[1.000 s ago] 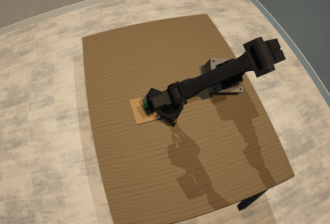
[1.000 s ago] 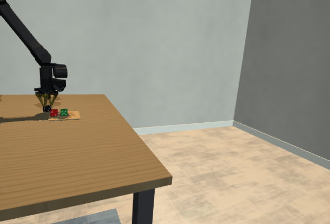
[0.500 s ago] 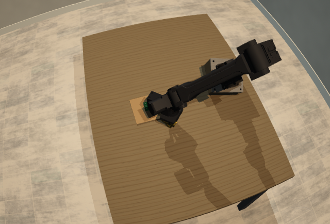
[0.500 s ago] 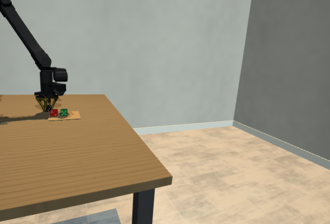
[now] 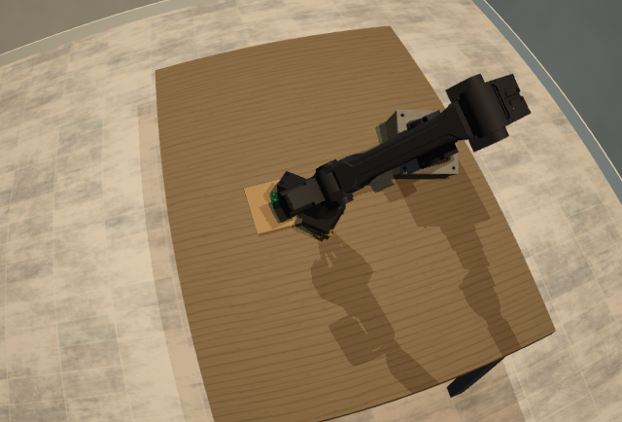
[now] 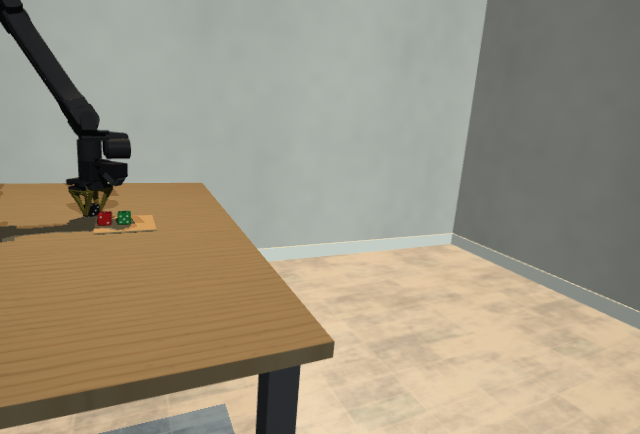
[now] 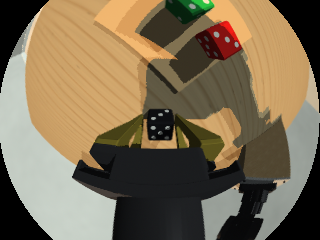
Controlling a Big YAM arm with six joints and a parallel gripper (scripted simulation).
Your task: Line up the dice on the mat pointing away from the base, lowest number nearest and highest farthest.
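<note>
The black die lies right at my hand. Round my hand: tan mat (100 mm to the right, 90 mm ahead, 10 mm below); then green die (100 mm to the right, 90 mm ahead, 10 mm above); then red die (110 mm to the right, 40 mm ahead, 10 mm above).
</note>
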